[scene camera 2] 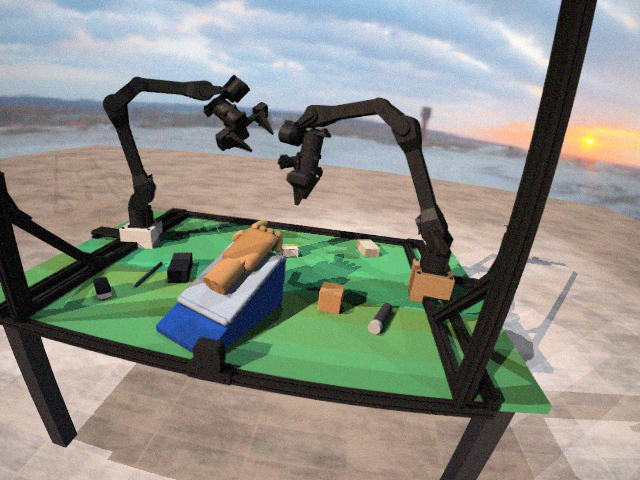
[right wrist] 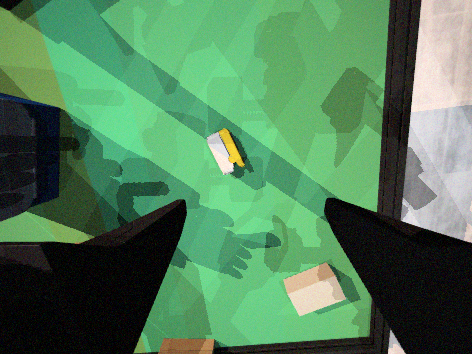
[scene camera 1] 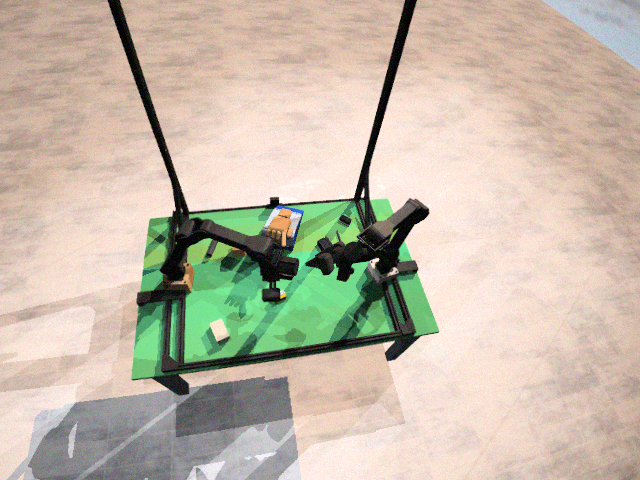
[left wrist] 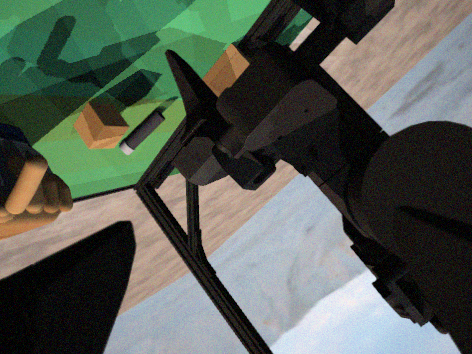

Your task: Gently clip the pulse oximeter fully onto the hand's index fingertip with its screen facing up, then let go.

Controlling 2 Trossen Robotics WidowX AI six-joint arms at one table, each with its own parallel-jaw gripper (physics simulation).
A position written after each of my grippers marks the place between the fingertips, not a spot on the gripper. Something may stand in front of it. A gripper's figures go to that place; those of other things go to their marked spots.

My left gripper (scene camera 2: 262, 142) is 0.97 m from the lens. My right gripper (scene camera 2: 300, 201) is 0.97 m from the lens. A blue and grey block (scene camera 2: 200, 311) is 0.65 m from the lens.
